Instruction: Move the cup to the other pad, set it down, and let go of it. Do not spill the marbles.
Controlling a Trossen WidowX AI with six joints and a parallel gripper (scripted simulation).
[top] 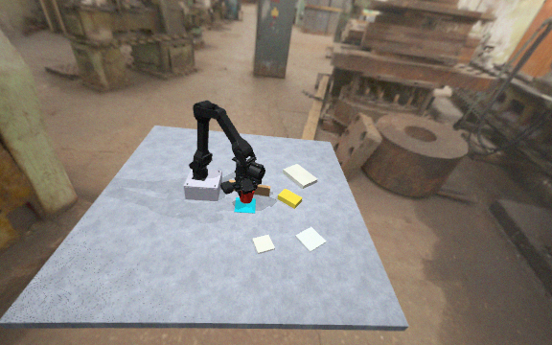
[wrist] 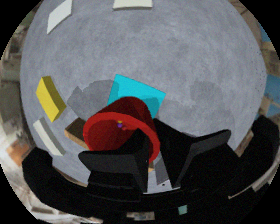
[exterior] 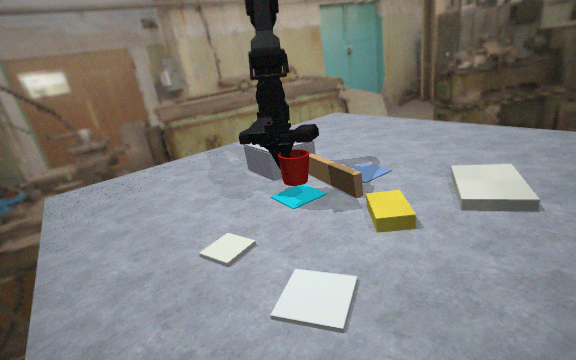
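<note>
The cyan pad is 20 mm ahead of my gripper tip, 20 mm to the left of it and 80 mm below it. Round my gripper tip: blue pad (20 mm ahead, 230 mm to the left, 80 mm below); wooden block (20 mm ahead, 120 mm to the left, 50 mm below); red cup (20 mm ahead, 20 mm to the left).
</note>
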